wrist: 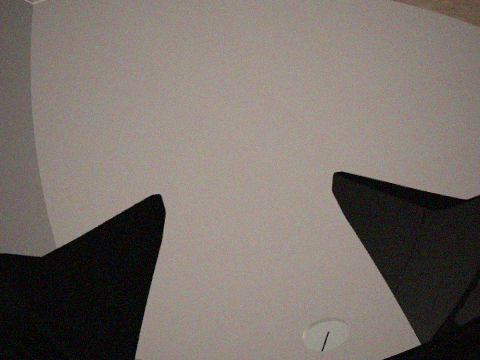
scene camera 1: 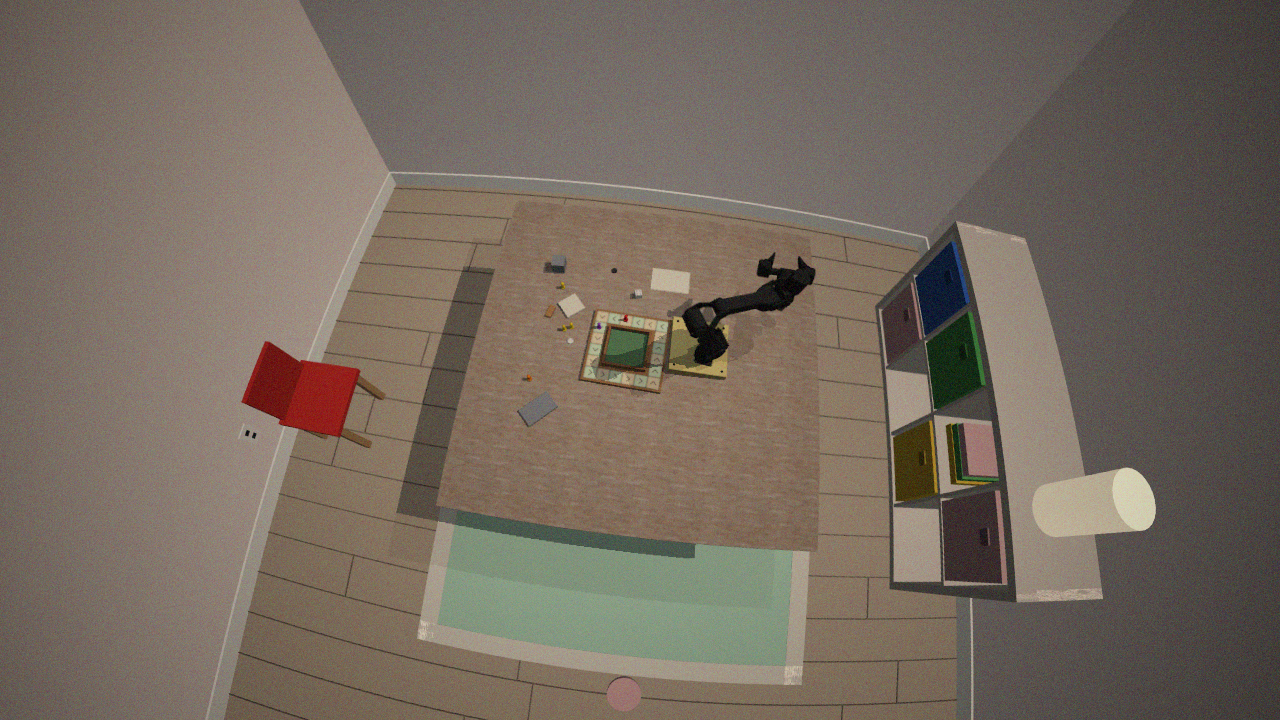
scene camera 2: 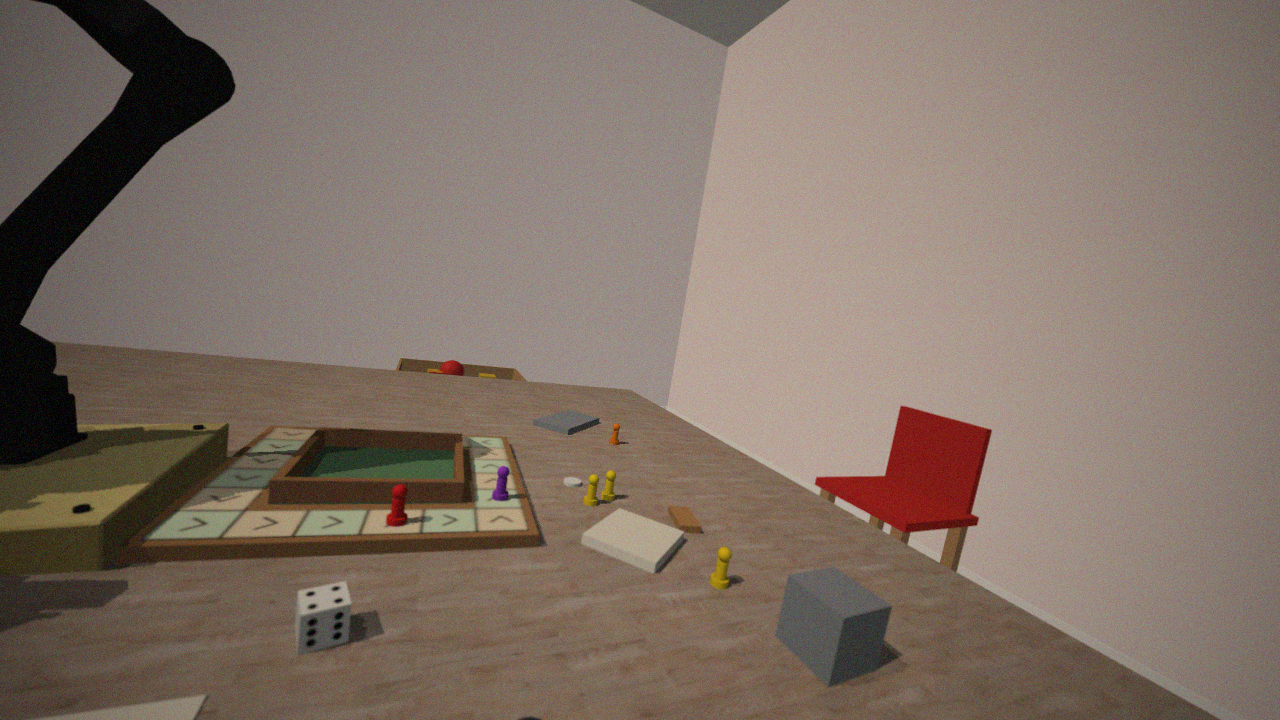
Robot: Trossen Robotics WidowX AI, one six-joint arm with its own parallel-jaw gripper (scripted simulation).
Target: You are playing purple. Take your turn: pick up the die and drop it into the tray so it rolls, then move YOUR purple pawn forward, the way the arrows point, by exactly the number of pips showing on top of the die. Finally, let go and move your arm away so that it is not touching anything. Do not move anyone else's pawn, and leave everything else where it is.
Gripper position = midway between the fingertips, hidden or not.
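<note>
With my gripper [wrist: 249, 192] open, I hold nothing in it. I also see a white die [scene camera 2: 323, 613], though it is out of frame in the wrist view. A grey slab [scene camera 2: 566, 422] is here too, and in the wrist view the slab is likewise out of frame.
</note>
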